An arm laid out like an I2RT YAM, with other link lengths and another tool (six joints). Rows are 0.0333 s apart.
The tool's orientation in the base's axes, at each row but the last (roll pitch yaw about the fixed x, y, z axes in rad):
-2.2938 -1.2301 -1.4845
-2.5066 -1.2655 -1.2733
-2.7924 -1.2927 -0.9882
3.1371 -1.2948 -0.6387
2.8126 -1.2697 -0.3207
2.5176 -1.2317 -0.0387
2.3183 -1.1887 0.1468
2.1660 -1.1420 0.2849
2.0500 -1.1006 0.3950
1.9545 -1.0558 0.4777
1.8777 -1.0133 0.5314
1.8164 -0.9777 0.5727
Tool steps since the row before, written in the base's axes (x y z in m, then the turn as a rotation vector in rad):
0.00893 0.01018 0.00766 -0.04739 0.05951 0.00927
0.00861 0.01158 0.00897 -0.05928 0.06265 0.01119
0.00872 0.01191 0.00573 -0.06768 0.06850 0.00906
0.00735 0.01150 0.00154 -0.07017 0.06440 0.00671
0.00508 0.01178 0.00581 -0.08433 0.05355 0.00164
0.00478 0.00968 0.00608 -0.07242 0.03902 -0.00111
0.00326 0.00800 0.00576 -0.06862 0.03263 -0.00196
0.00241 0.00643 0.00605 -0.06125 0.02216 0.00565
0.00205 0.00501 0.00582 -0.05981 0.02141 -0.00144
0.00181 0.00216 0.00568 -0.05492 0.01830 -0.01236
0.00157 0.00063 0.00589 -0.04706 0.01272 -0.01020
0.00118 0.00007 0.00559 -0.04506 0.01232 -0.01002
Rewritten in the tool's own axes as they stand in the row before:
0.00409 -0.01501 -0.00021 -0.01244 -0.01927 -0.07313
0.00599 -0.01579 -0.00184 -0.01255 -0.01487 -0.08477
0.00410 -0.01523 -0.00140 -0.01721 -0.01423 -0.09411
0.00122 -0.01361 -0.00140 -0.01936 -0.00946 -0.09302
0.00588 -0.01188 -0.00476 -0.02717 0.00712 -0.09588
0.00720 -0.00924 -0.00403 -0.02562 0.01112 -0.07738
0.00698 -0.00647 -0.00414 -0.02535 0.01364 -0.07035
0.00722 -0.00410 -0.00386 -0.01671 0.01995 -0.05998
0.00692 -0.00245 -0.00305 -0.02256 0.01685 -0.05696
0.00622 0.00009 -0.00121 -0.03063 0.01139 -0.04935
0.00588 0.00169 -0.00027 -0.02671 0.01194 -0.04030
0.00521 0.00234 0.00001 -0.02574 0.01120 -0.03866

